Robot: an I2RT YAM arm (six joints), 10 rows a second.
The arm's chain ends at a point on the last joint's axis. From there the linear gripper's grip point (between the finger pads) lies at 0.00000 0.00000 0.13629 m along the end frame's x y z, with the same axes.
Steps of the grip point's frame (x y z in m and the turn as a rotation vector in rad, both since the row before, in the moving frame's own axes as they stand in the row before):
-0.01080, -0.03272, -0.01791, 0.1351, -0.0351, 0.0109
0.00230, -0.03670, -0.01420, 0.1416, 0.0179, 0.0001
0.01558, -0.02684, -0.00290, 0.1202, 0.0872, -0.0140
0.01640, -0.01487, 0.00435, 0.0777, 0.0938, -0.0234
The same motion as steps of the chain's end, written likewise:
-0.00613, -0.01434, -0.01658, 0.1351, -0.0351, 0.0109
-0.00013, -0.01747, -0.01281, 0.1416, 0.0179, 0.0001
0.00385, -0.01044, -0.00140, 0.1202, 0.0872, -0.0140
0.00377, -0.00416, 0.00536, 0.0777, 0.0938, -0.0234

